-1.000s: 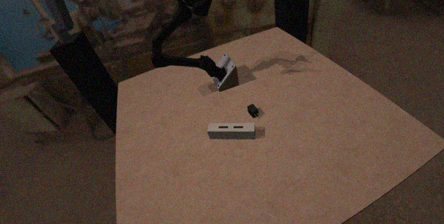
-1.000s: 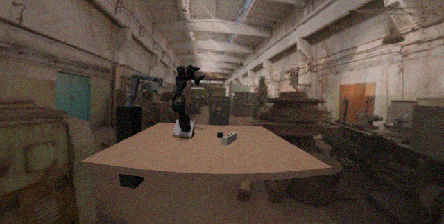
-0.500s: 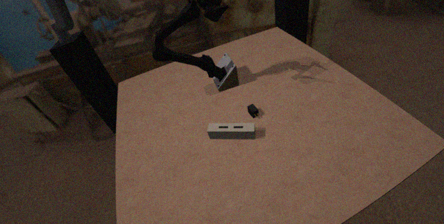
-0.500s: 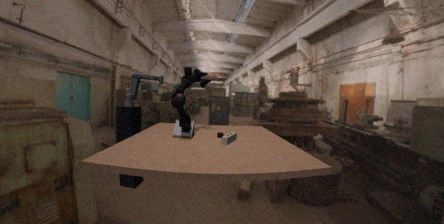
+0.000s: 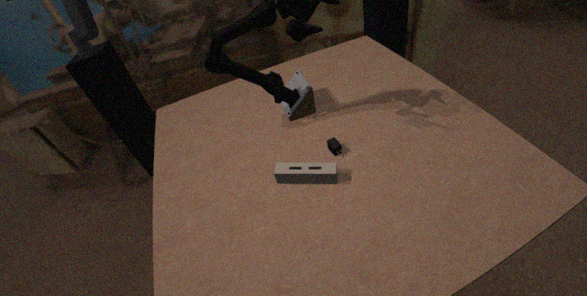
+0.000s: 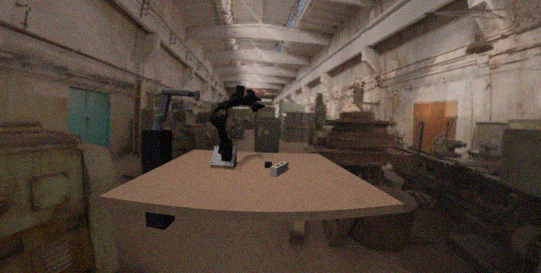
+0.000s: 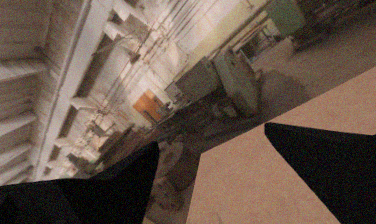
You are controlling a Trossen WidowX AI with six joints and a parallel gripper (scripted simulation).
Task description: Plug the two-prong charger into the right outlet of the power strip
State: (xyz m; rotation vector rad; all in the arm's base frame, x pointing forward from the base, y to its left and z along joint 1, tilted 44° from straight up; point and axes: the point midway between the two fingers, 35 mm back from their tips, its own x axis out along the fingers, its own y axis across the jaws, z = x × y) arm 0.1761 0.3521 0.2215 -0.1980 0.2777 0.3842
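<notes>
Now: gripper tip 7 cm short of the dark two-prong charger, 4 cm to the left of it and 44 cm above it.
</notes>
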